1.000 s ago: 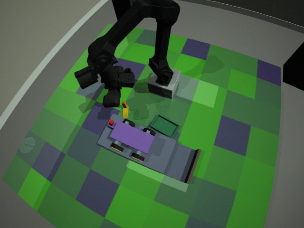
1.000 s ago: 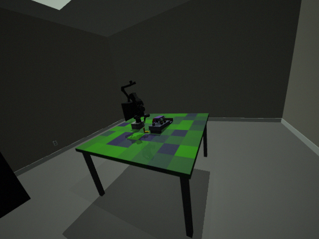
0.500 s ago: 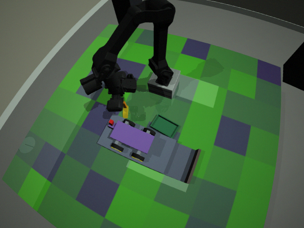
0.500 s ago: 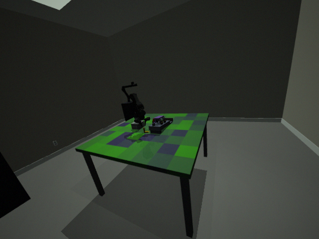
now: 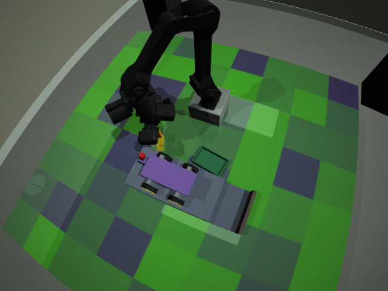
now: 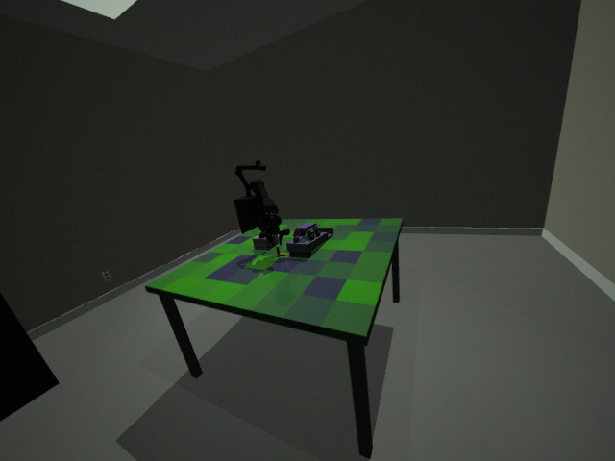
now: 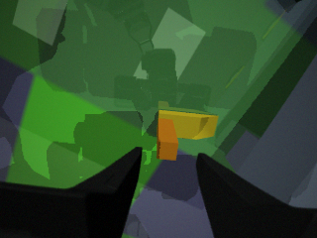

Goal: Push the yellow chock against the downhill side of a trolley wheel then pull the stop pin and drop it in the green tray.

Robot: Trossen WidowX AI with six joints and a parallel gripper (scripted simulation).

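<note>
Right now my gripper tip is 2 cm short of the yellow chock, 1 cm to the right of it and 5 cm above it. The rest, counted from my gripper tip: red-headed stop pin 13 cm ahead, 4 cm to the left, 6 cm above; then purple-topped trolley 14 cm ahead, 15 cm to the left, 5 cm above; then grey ramp 14 cm ahead, 15 cm to the left, 2 cm below.
</note>
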